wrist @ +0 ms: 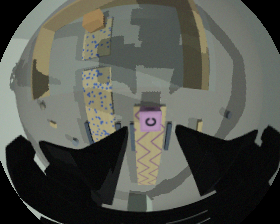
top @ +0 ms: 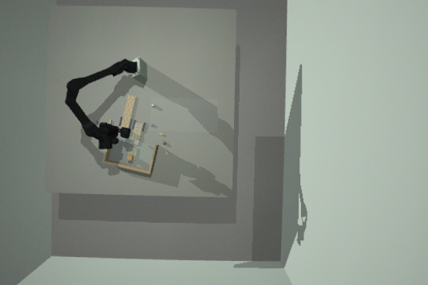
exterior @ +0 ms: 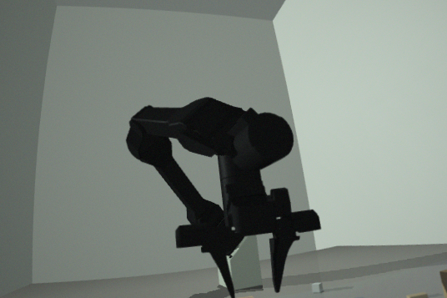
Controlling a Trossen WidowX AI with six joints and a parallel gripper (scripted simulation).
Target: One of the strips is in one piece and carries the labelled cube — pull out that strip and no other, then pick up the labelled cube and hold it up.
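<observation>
The purple labelled cube is 40 mm below my gripper tip. From my gripper tip the other things lie so: blue-dotted strip 30 mm ahead, 90 mm to the left, 60 mm below.
</observation>
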